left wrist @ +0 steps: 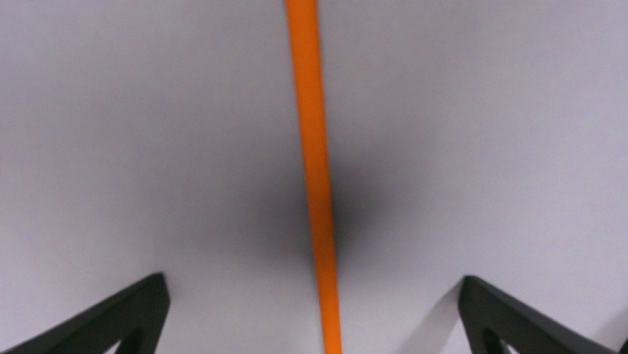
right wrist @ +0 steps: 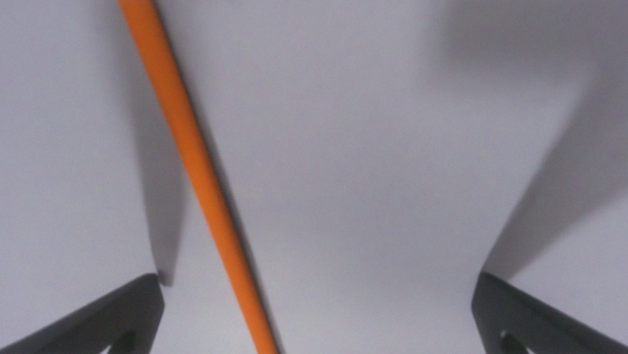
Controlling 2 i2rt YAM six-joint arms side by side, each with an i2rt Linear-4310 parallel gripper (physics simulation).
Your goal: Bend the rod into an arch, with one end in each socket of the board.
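Places are measured from the left arm's base along level axes (x back, y down, z right), in centimetres.
Pixels of known places: left gripper, fingertip midpoint: (left wrist: 313, 289); right gripper, fingertip midpoint: (right wrist: 316, 288).
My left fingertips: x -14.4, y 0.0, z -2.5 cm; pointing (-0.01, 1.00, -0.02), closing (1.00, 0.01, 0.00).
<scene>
Behind a point stands the place of what it marks.
The orange rod (left wrist: 318, 180) @(x -14.2, y -0.6, z 1.6 cm) (right wrist: 200, 170) @(x -18.1, y -0.6, z 42.9 cm) lies on the light grey table. In the left wrist view it runs nearly straight from top to bottom, a little right of centre at the lower edge. My left gripper (left wrist: 313, 289) @(x -14.4, y 0.0, z -2.5 cm) is open, with the rod passing between its spread fingertips, touching neither. In the right wrist view the rod slants from the upper left to the lower middle. My right gripper (right wrist: 316, 288) @(x -20.4, y -0.1, z 47.2 cm) is open, and the rod passes between its fingers, nearer the left one. Both ends of the rod are out of view. The board and its sockets do not show in either view.
The pale grey table top (left wrist: 125, 150) @(x -19.1, y 0.0, z 2.1 cm) (right wrist: 350, 175) @(x -21.6, y 0.0, z 43.6 cm) lies under both grippers. Soft shadows of the grippers fall on it. A small dark edge (left wrist: 624, 347) @(x -3.5, y -0.1, z -5.1 cm) shows at the lower right corner of the left wrist view; what it belongs to is unclear.
</scene>
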